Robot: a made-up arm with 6 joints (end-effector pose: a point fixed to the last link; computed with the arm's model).
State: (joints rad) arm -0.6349 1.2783 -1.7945 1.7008 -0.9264 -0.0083
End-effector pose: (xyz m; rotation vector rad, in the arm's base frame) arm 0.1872 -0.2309 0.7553 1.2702 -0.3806 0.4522
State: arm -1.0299 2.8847 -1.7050 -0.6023 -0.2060 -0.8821
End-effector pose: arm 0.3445 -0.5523 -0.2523 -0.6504 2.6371 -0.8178
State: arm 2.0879 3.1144 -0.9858 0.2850 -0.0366 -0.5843
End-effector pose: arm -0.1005 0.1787 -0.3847 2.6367 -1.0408 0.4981
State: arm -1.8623 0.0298 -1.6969 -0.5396 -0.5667 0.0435
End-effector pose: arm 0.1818 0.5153 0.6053 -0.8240 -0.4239 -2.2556
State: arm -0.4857 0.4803 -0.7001 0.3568 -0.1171 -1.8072
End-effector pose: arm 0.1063 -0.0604 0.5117 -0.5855 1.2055 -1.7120
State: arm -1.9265 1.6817 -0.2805 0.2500 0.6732 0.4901
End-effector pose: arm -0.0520 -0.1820 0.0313 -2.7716 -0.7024 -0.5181
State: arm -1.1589 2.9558 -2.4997 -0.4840 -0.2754 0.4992
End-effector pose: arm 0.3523 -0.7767 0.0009 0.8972 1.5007 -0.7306
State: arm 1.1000 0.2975 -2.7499 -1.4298 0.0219 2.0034
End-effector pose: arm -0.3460 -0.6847 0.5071 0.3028 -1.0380 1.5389
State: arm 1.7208 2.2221 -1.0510 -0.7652 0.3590 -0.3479
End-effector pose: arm -0.0528 0.5037 -0.0362 -2.7970 0.5208 -0.2335
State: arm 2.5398 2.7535 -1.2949 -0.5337 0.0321 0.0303
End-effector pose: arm -0.4141 0.2863 -0.2644 -3.0267 0.1515 0.2091
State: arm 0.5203 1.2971 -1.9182 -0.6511 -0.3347 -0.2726
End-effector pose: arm 0.2224 0.1491 0.8386 -0.5340 0.3232 -0.3045
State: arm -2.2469 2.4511 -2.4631 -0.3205 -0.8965 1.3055
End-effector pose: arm -0.4587 -0.6089 0.4526 0.6486 0.1867 -1.0297
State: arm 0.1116 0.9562 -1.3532 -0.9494 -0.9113 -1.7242
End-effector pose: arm 0.1664 0.0797 0.7204 -0.7353 -0.6423 -2.0183
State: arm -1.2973 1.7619 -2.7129 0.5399 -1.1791 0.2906
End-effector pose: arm 0.0229 -0.2480 0.8863 -0.1605 -0.7453 -0.5985
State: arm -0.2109 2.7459 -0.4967 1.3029 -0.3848 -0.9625
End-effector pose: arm 0.1408 -0.0650 -0.2143 -0.5733 -2.5710 0.5278
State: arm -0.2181 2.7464 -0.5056 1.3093 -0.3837 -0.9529
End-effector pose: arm 0.1436 -0.0667 -0.2163 -0.6069 -2.5702 0.5311
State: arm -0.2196 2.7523 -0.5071 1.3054 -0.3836 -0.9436
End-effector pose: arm 0.1424 -0.0666 -0.2176 -0.6143 -2.5661 0.5313
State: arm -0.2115 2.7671 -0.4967 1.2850 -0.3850 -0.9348
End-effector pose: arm 0.1347 -0.0637 -0.2178 -0.5793 -2.5567 0.5265
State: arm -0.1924 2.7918 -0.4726 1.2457 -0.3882 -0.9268
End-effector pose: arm 0.1199 -0.0578 -0.2160 -0.4968 -2.5399 0.5149
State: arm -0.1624 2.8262 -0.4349 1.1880 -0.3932 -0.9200
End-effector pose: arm 0.0981 -0.0500 -0.2112 -0.3701 -2.5113 0.4945
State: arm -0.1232 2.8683 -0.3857 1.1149 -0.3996 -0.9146
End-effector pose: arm 0.0713 -0.0420 -0.2022 -0.2111 -2.4672 0.4636
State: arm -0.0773 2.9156 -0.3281 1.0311 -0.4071 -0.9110
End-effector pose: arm 0.0420 -0.0354 -0.1882 -0.0351 -2.4050 0.4221
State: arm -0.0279 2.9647 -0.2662 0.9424 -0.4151 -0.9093
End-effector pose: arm 0.0131 -0.0311 -0.1698 0.1406 -2.3263 0.3717
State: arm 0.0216 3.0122 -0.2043 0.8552 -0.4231 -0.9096
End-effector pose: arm -0.0125 -0.0295 -0.1482 0.3013 -2.2364 0.3165
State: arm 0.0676 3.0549 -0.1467 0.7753 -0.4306 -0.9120
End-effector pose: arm -0.0331 -0.0298 -0.1256 0.4371 -2.1443 0.2612
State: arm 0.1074 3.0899 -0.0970 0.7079 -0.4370 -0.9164
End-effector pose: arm -0.0480 -0.0313 -0.1047 0.5436 -2.0595 0.2112
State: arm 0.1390 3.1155 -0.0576 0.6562 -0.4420 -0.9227
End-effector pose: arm -0.0578 -0.0329 -0.0872 0.6217 -1.9899 0.1704
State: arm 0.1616 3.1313 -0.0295 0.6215 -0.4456 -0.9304
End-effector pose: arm -0.0634 -0.0343 -0.0745 0.6750 -1.9398 0.1413
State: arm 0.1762 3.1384 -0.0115 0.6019 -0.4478 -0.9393
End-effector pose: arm -0.0662 -0.0353 -0.0664 0.7097 -1.9084 0.1229
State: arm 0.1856 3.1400 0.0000 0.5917 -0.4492 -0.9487
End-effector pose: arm -0.0673 -0.0359 -0.0613 0.7336 -1.8895 0.1115
